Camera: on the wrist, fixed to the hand. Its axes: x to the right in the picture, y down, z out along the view.
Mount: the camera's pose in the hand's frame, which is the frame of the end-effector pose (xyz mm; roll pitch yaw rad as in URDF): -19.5 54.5 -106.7 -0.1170 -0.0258 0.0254
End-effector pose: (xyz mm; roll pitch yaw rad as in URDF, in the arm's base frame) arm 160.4 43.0 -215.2 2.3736 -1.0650 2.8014
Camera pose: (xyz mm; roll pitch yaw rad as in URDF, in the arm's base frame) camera 252.2 -26.5 -176.7 2.3220 -1.0629 2.7269
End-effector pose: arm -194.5 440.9 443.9 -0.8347 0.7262 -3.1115
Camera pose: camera -106.8 486.0 373.1 -0.9192 0.7271 -3.0631
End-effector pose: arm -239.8 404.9 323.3 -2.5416 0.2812 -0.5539
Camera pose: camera -297.6 316.9 383.8 -2.6603 0.3168 -0.5606
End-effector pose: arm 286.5 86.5 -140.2 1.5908 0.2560 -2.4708
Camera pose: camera 355.7 6.6 -80.5 1.4676 0.2310 -2.4978
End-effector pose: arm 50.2 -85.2 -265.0 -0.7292 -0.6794 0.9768
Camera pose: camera 107.7 -54.5 -367.4 -0.8751 -0.6812 1.0233
